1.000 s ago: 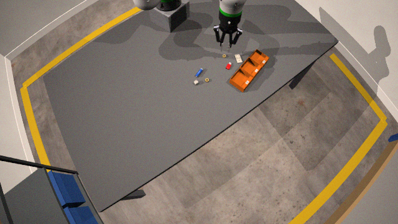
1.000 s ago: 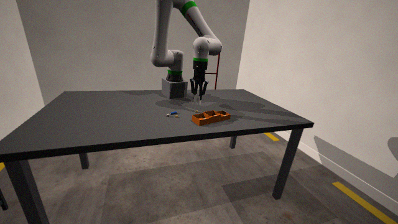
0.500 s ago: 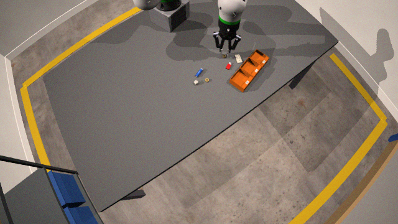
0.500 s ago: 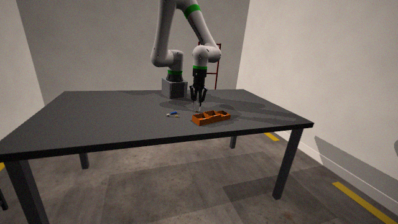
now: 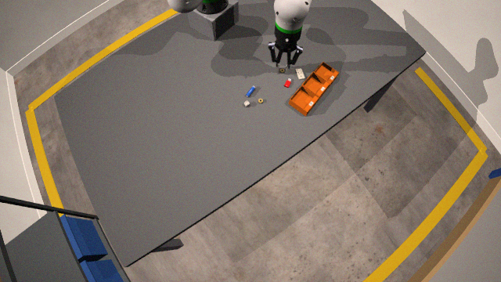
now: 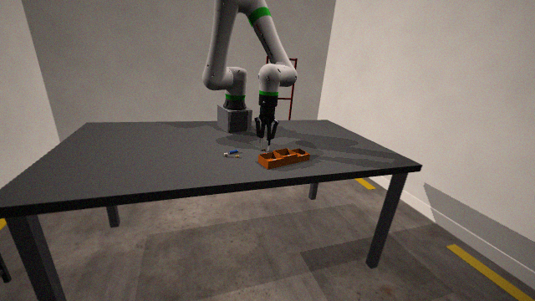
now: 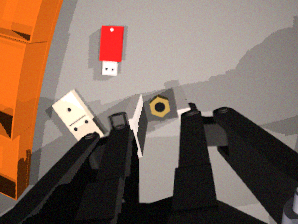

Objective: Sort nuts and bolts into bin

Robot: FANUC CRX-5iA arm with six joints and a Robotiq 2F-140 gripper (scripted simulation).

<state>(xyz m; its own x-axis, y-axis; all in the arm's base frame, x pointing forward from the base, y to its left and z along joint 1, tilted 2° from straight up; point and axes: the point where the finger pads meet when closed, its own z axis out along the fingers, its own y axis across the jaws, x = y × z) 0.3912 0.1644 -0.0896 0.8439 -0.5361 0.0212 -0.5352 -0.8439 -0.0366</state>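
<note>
Now: the orange three-compartment bin 130 mm ahead of my hand, 80 mm to the left of it and 10 mm below it. Round my hand: red usb stick: 60 mm ahead, 30 mm below; then blue cylinder: 40 mm ahead, 160 mm to the right, 30 mm below; then white domino: 40 mm ahead, 60 mm to the left, 30 mm below.
</note>
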